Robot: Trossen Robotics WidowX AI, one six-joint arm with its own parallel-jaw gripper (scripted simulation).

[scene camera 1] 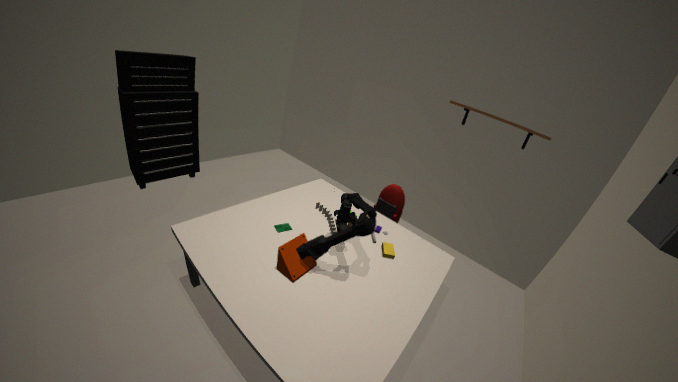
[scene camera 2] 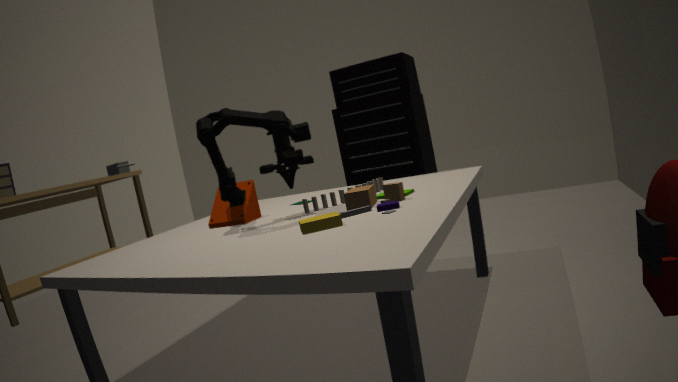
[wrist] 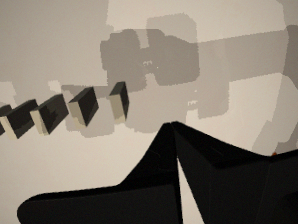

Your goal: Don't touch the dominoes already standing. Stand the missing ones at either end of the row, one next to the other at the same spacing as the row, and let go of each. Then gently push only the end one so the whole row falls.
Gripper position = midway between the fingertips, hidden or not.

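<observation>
The gripper (scene camera 2: pixel 291 188) is shut, holding nothing, and it shows again in the wrist view, that same gripper (wrist: pixel 170 129). There's also a grey domino (wrist: pixel 51 113).
</observation>
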